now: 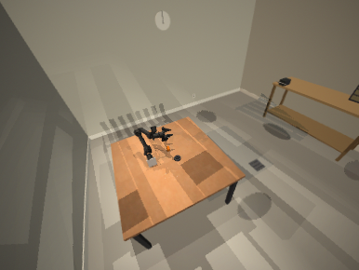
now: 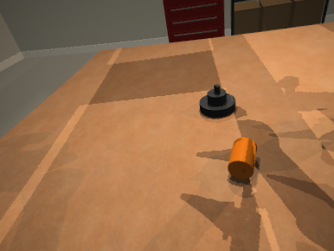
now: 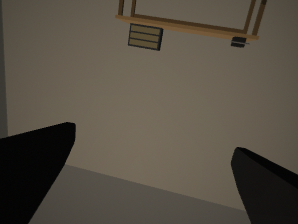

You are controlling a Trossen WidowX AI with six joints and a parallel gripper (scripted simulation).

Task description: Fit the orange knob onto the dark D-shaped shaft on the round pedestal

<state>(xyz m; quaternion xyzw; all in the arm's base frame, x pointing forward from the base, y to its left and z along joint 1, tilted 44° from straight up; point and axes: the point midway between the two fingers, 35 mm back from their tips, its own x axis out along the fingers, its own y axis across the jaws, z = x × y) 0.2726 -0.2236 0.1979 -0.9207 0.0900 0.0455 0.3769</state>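
Right now my gripper tip is 360 mm above the orange knob, 140 mm to the right of it and 50 mm past it. Also, from my gripper tip: dark round pedestal: 350 mm below, 60 mm to the right, 10 mm behind.
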